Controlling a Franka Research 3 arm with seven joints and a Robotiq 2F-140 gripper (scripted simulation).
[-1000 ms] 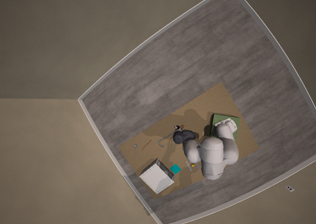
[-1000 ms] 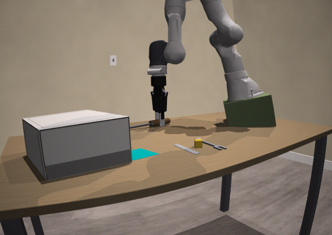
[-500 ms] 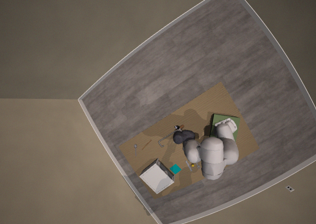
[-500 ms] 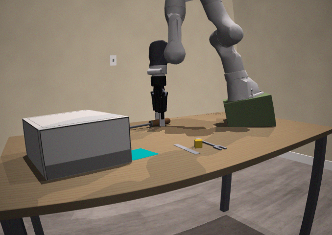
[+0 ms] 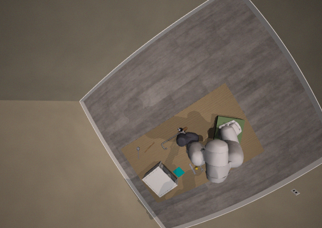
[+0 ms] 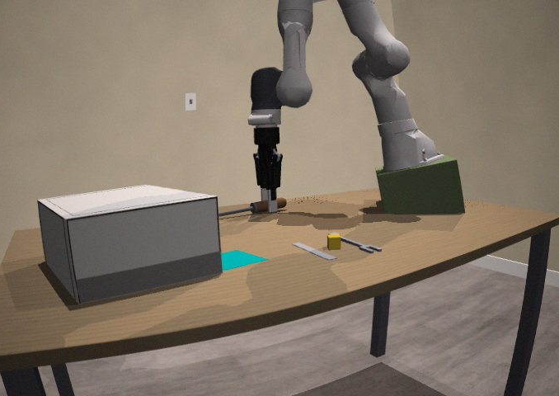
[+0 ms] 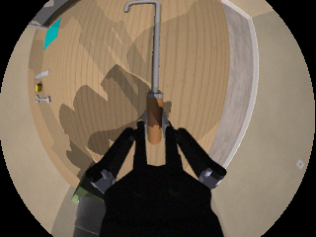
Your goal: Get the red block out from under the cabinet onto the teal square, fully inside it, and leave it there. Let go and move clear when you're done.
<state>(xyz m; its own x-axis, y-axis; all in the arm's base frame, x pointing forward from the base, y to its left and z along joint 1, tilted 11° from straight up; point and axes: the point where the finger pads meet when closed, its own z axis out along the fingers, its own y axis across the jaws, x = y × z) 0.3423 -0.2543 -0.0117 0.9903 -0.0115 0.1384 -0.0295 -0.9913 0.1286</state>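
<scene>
Right now my hand is 130 mm short of the hooked tool, 30 mm to the right of it and 20 mm above it. Round my hand: thin wooden stick 440 mm ahead, 60 mm to the right, 30 mm below; then yellow cube 130 mm ahead, 450 mm to the left, 20 mm below; then forked tool 80 mm ahead, 450 mm to the left, 30 mm below.
</scene>
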